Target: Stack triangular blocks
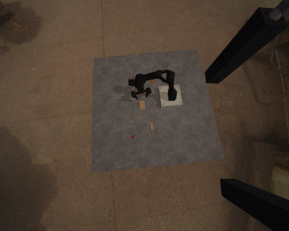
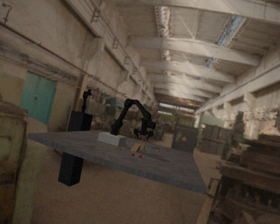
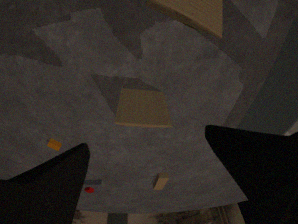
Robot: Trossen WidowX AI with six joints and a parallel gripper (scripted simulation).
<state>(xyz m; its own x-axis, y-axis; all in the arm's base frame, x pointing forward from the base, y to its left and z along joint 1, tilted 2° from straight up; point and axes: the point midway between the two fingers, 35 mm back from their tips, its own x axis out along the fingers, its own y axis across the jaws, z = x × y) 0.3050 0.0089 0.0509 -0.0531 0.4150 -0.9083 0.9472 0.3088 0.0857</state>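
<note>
My gripper tip is 80 mm above the tan triangular block and 30 mm to the right of it. Also, from my gripper tip: orange bit (160 mm to the left, 140 mm ahead, 90 mm below).
</note>
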